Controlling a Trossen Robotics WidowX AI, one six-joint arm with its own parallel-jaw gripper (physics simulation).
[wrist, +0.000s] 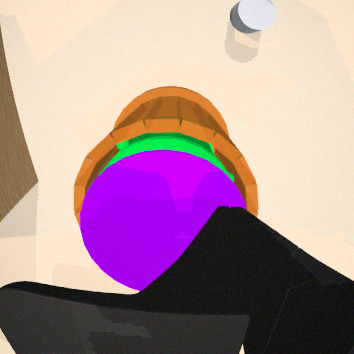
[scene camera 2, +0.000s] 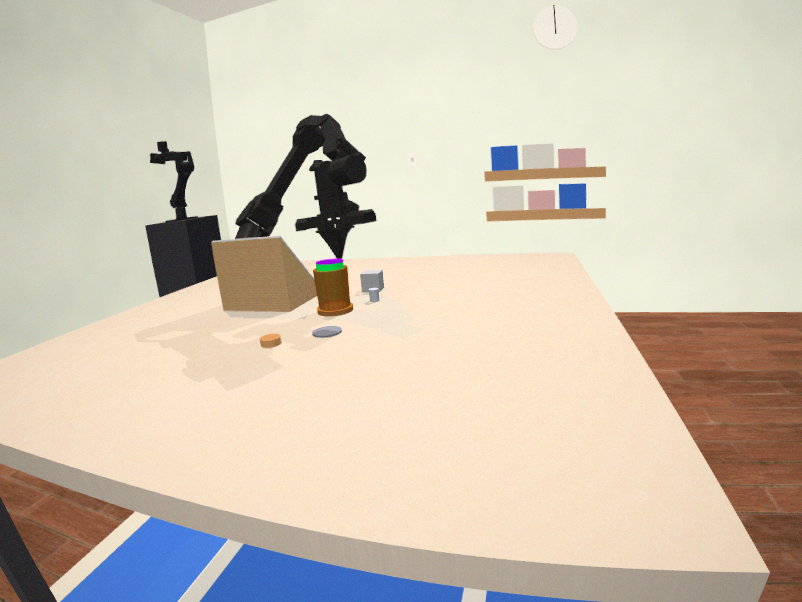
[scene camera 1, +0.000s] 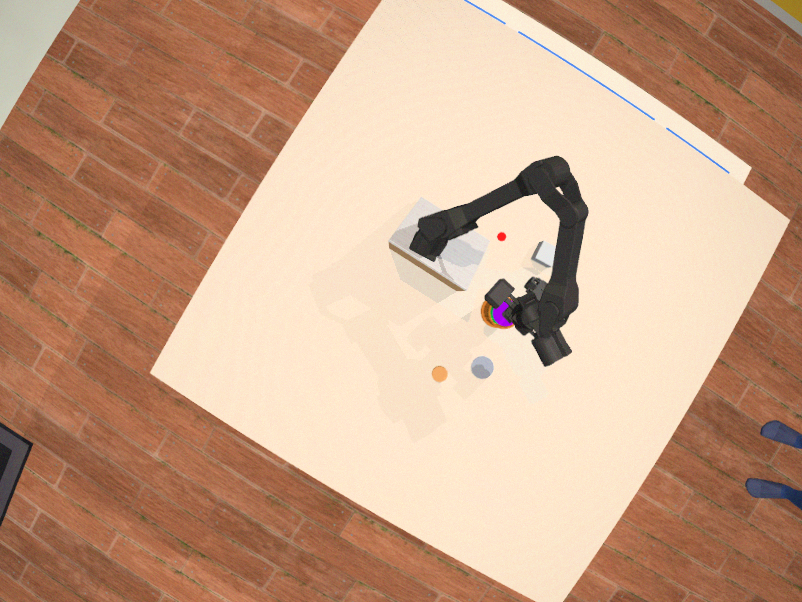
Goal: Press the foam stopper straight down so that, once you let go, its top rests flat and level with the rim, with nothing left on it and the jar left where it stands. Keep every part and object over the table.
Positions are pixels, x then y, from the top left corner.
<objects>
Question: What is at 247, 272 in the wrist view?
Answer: My gripper.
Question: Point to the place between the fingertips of my gripper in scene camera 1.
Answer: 515, 316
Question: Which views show my gripper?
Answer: The wrist view, scene camera 2 and scene camera 1: all of them.
</objects>
